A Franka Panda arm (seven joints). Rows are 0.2 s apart.
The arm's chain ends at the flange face. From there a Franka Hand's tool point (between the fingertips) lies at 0.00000 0.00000 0.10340 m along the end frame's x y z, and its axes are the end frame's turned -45 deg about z.
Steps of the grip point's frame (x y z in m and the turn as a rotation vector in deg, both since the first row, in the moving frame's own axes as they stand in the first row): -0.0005, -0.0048, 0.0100, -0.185, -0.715, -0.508; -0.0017, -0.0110, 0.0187, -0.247, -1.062, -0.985; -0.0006, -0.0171, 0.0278, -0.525, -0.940, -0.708; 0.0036, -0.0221, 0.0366, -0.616, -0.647, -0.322; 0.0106, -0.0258, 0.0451, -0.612, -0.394, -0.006; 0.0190, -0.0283, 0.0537, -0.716, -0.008, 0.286; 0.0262, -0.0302, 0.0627, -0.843, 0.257, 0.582; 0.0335, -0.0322, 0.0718, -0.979, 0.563, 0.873
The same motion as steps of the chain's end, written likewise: -0.0031, -0.0042, 0.0100, -0.636, -0.375, -0.508; -0.0080, -0.0083, 0.0187, -0.926, -0.576, -0.985; -0.0120, -0.0135, 0.0278, -1.036, -0.293, -0.708; -0.0130, -0.0198, 0.0366, -0.893, -0.022, -0.322; -0.0110, -0.0270, 0.0451, -0.711, 0.154, -0.006; -0.0075, -0.0344, 0.0537, -0.512, 0.501, 0.286; -0.0042, -0.0406, 0.0627, -0.414, 0.778, 0.582; -0.0010, -0.0470, 0.0718, -0.294, 1.090, 0.873
